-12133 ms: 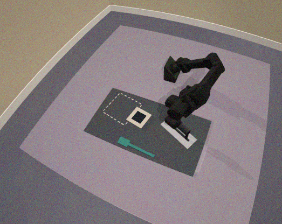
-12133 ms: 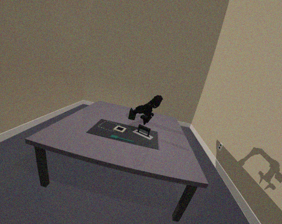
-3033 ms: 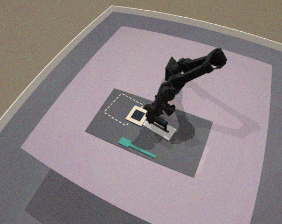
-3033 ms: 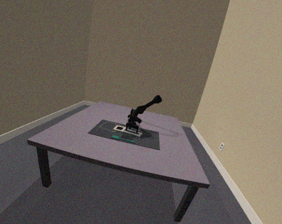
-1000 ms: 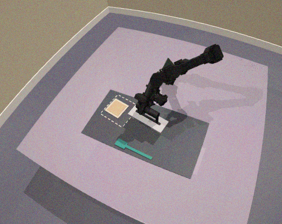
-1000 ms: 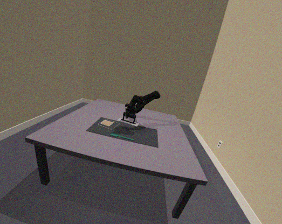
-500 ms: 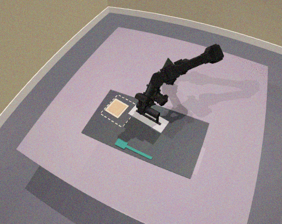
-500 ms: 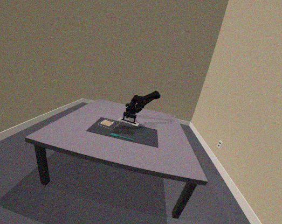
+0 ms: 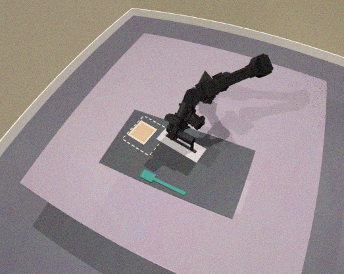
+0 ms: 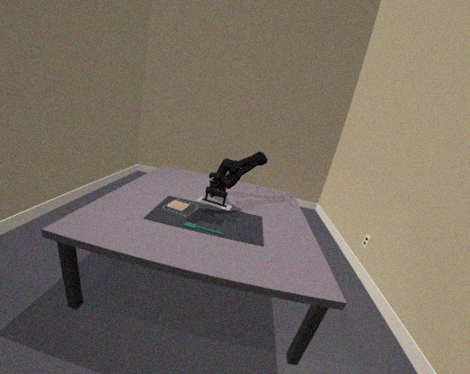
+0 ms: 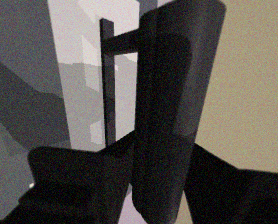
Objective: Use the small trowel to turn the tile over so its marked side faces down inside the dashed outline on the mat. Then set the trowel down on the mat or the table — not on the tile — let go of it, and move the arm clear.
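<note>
Right now the dark mat is 150 mm below my gripper tip and 10 mm to the left of it. The rest, counted from my gripper tip: teal flat tool 140 mm ahead, 130 mm below; then tan square tile 200 mm to the right, 130 mm below, 40 mm behind.
</note>
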